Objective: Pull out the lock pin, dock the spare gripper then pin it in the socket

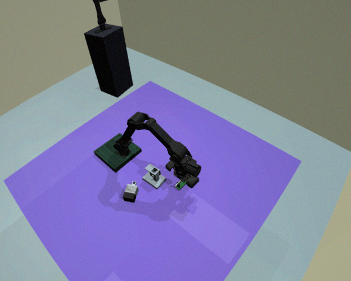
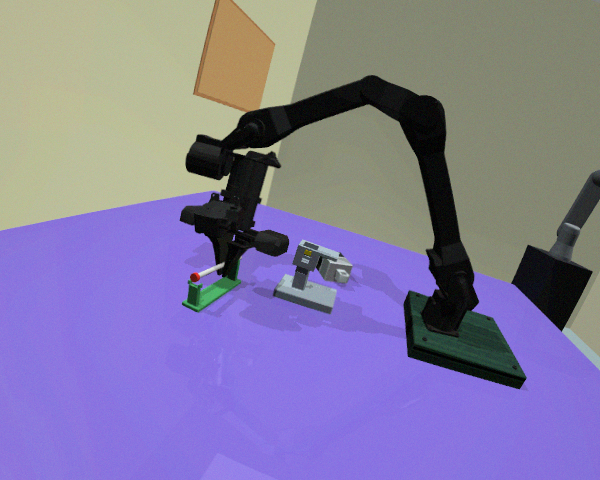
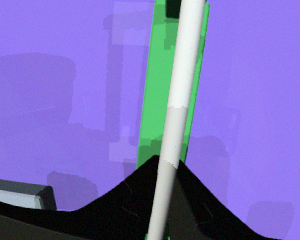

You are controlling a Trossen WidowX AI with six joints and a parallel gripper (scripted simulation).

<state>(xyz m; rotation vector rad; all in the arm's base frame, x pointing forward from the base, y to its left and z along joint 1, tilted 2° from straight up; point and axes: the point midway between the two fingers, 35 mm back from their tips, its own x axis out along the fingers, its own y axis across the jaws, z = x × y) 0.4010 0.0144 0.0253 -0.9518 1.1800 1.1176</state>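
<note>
Right now the green cradle is 20 mm to the left of my gripper tip. Also, from my gripper tip: grey mount (140 mm behind, 60 mm to the right, 30 mm above); spare gripper (200 mm behind, 200 mm to the right).
</note>
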